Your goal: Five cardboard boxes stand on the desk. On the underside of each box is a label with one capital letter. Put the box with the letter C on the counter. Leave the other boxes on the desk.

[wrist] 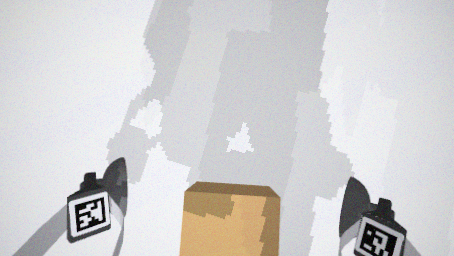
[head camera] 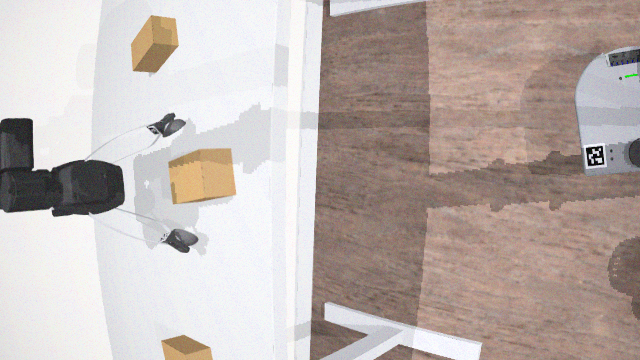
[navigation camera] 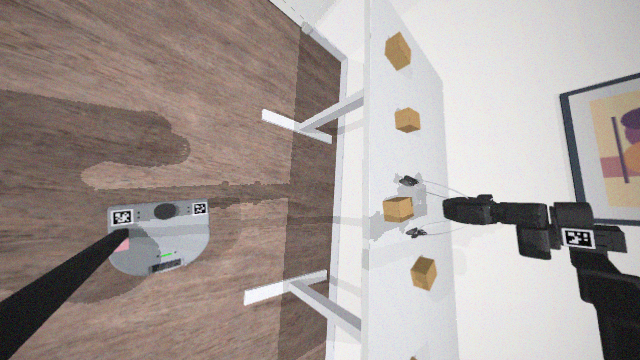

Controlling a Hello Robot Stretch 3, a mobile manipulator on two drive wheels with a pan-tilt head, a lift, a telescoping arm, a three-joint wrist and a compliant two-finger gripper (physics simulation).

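Places are measured from the robot's base along level axes (x ahead, y left, z up), in centimetres.
Where they show: gripper, between the fingertips: (head camera: 187, 181); robot's base, origin of its link: (navigation camera: 165, 210).
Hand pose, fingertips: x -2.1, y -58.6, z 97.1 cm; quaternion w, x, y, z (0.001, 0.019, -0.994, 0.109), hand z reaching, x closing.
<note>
Each offset is from my fingertips to the centre of the thing. "pt": to the spot under its first point. Level surfaces: height alone.
A cardboard box @(dx -0.2, dy +4.5, dz +0.4 cm) (head camera: 217, 172) (navigation camera: 397, 210) (wrist: 225, 230) stands on the white desk @(dz -2.1 cm) (head camera: 240, 300) (navigation camera: 400, 320). My gripper (head camera: 181, 182) (navigation camera: 412, 206) (wrist: 233, 187) is open, with one finger on each side of this box and a gap on both sides. One more box @(dx -24.6, dy -9.9, dz +0.4 cm) (head camera: 155, 45) (navigation camera: 424, 273) stands to one side and another box @(dx +29.8, dy -8.6, dz +0.4 cm) (head camera: 187, 347) (navigation camera: 407, 120) to the other. In the navigation view a further box @(dx +54.2, dy -5.8, dz +0.4 cm) (navigation camera: 398, 51) stands near the desk's far end, and a sliver of a box @(pt dx -48.2, dy +0.3, dz -1.4 cm) (navigation camera: 413, 358) shows at the bottom edge. The labels on the undersides are hidden. I cannot make out the counter.
White desk legs @(pt dx +59.0, dy -27.5, dz -92.4 cm) (head camera: 400, 335) (navigation camera: 295, 127) stand on the wooden floor. My grey base (head camera: 605, 115) (navigation camera: 185, 235) is on the floor, apart from the desk. A framed picture (navigation camera: 565, 130) hangs on the wall behind the desk, near my wrist and arm.
</note>
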